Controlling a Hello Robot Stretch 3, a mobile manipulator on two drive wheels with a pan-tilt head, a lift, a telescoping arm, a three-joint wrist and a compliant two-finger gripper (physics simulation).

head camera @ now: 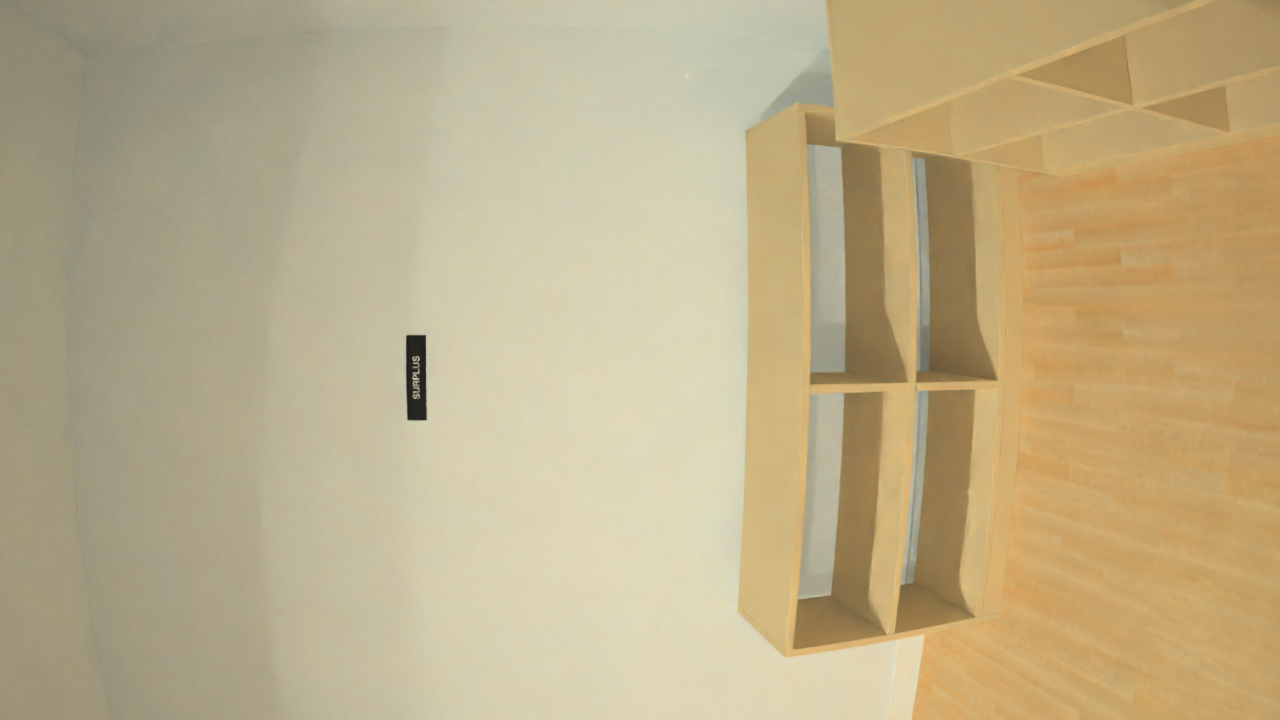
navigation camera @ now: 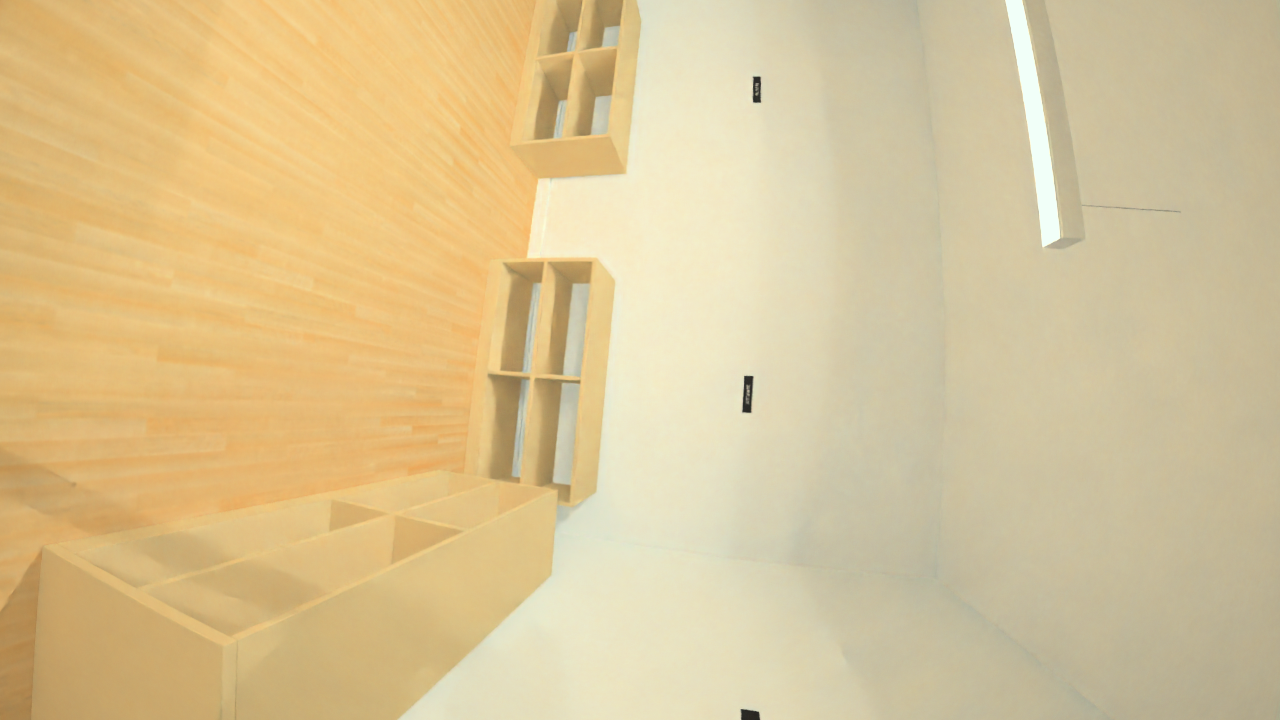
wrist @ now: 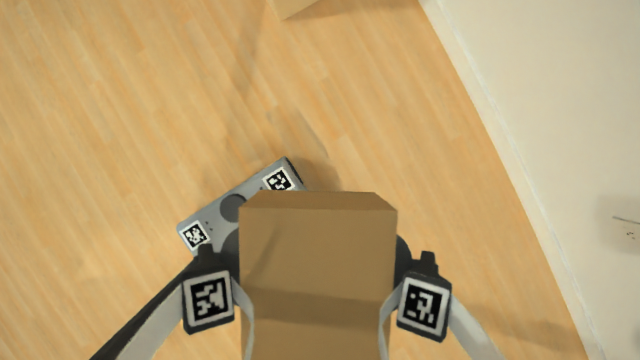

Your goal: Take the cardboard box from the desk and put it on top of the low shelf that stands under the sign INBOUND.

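Seen in the pictures: gripper, between the fingertips: [wrist: 316, 255]; robot's base, origin of its link: [wrist: 247, 199].
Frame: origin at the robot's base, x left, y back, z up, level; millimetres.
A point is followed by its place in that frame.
Note:
The cardboard box [wrist: 318, 240] {y 0, x -238, z 869 mm} is brown and sits between the two fingers of my gripper [wrist: 316, 255] {y 20, x -225, z 816 mm} in the wrist view, with a finger pad against each side. The gripper is shut on it and holds it above the floor, partly over my grey base. The box's lower end is cut off by the view's edge. No sign reading INBOUND can be made out. In the head camera view a black sign [head camera: 416, 377] {y -2234, x 52, z 1400 mm} reads SURPLUS, above a low shelf [head camera: 774, 358] {y -1997, x 8, z 611 mm}. The desk does not show in these views.
The navigation view, turned sideways, shows a near shelf unit [navigation camera: 402, 626] {y -744, x -521, z 611 mm}, a middle one [navigation camera: 597, 376] {y -2030, x 90, z 611 mm} and a farther one [navigation camera: 572, 156] {y -2041, x 1369, z 334 mm} along the walls. A small sign [navigation camera: 756, 89] {y -2304, x 1968, z 1398 mm} there is unreadable. My base [wrist: 215, 214] {y -16, x 52, z 160 mm} and a wall [wrist: 575, 100] {y 164, x -747, z 374 mm} show in the wrist view.

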